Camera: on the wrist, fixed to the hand. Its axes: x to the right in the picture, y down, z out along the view.
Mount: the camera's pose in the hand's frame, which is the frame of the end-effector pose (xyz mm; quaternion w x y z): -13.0 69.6 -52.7 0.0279 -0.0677 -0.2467 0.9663
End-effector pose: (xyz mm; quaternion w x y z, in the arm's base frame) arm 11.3 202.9 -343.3 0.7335 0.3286 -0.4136 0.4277
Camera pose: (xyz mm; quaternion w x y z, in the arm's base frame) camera -37.9 271.4 -369.2 0.4726 0.3346 0.5390 -0.6117
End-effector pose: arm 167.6 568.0 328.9 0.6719 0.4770 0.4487 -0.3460
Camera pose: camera 210.7 639.9 356.5 0.4961 0.3160 -0.5907 0.5523
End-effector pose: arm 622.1 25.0 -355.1 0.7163 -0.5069 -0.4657 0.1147
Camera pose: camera 677.8 16.1 -423.0 0.2401 0.4843 -0.2923 -0.7889
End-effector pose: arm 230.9 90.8 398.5 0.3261 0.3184 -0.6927 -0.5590
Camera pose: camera 275.7 83.4 474.2 0.3999 -0.8205 -0.3696 0.1741
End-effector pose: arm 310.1 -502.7 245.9 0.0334 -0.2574 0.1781 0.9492
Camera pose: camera 335.7 -586.1 232.4 0.8898 -0.3968 -0.1812 -0.1343
